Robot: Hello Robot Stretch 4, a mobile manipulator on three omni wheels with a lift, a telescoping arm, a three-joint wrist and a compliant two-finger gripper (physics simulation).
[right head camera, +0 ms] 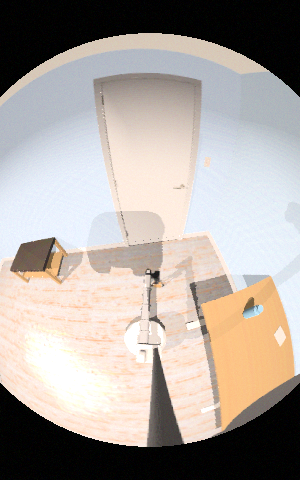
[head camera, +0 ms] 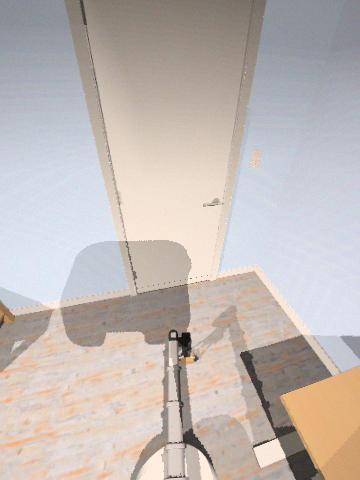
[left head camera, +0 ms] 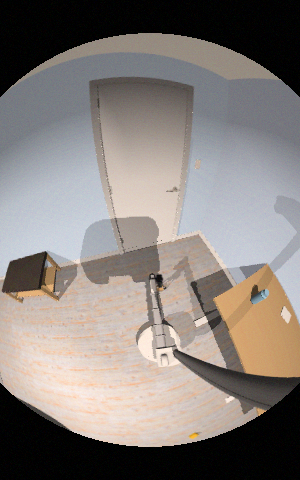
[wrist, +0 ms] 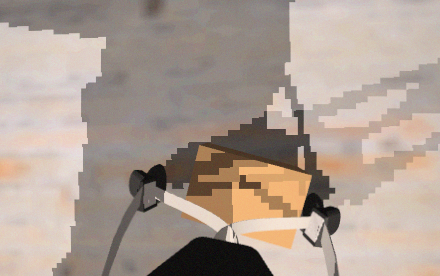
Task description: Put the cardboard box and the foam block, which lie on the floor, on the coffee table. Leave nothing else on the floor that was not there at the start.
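Frame: origin at the robot's base, x ahead, y left, z up, level; metres.
Where they show: gripper, fingertip midpoint: [right head camera: 156, 285] [head camera: 185, 360] [left head camera: 158, 289] [wrist: 232, 194].
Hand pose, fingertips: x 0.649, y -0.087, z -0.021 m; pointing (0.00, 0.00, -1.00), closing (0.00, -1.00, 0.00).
After its pixels a point has its place.
The cardboard box [wrist: 250, 190] @[y -0.100, x 0.665, z 0.022 m] [head camera: 188, 359] @[y -0.106, x 0.640, z 0.022 m], a small orange-tan block shape, lies on the floor, turned slightly. My gripper [wrist: 232, 194] @[y -0.087, x 0.649, z -0.021 m] [head camera: 187, 352] is open above it. In the wrist view the fingertips stand on either side of the box's near part, and the fingers' pale strips cross in front of it. I cannot tell whether they touch it. A small yellow thing [left head camera: 194, 435], perhaps the foam block, lies on the floor at the bottom of the left head view. A low table [left head camera: 26, 272] @[y 1.637, x 0.687, z 0.422 m] [right head camera: 34, 254] @[y 1.637, x 0.695, z 0.421 m] with a dark top and wooden legs, possibly the coffee table, stands at the left.
A large tan table [head camera: 330, 420] @[y -0.519, x 0.179, z 0.692 m] [left head camera: 250, 335] @[y -0.600, x -0.120, z 0.692 m] [right head camera: 245, 360] @[y -0.699, x -0.221, z 0.692 m] with white feet stands at the right. A blue cylinder [left head camera: 259, 296] @[y -0.693, x 0.129, z 0.807 m] [right head camera: 253, 311] @[y -0.697, x 0.126, z 0.819 m] and a white square [left head camera: 285, 314] @[y -1.072, x -0.157, z 0.701 m] [right head camera: 280, 336] @[y -1.084, x -0.167, z 0.701 m] lie on it. A closed door [head camera: 165, 150] @[y 0.024, x 1.333, z 1.272 m] and walls stand ahead.
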